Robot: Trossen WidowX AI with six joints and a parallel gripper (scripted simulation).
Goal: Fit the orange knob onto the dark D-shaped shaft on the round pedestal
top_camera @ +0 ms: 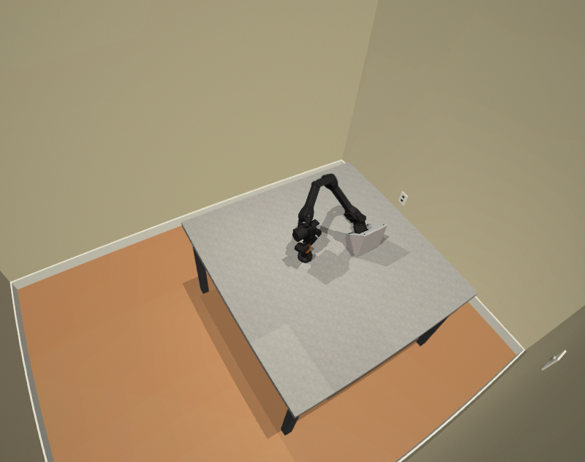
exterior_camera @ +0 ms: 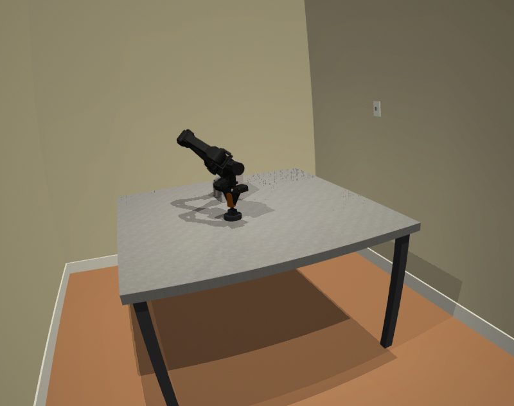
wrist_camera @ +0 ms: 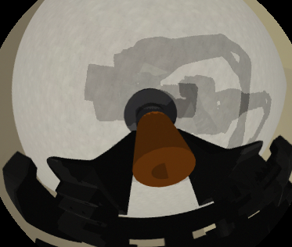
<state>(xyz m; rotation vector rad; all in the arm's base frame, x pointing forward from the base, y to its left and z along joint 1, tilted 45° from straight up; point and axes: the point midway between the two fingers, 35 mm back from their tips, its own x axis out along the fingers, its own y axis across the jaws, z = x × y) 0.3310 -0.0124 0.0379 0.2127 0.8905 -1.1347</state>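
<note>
My gripper tip is now 2 cm below the orange knob. The rest, counted from my gripper tip: dark round pedestal 4 cm below.
</note>
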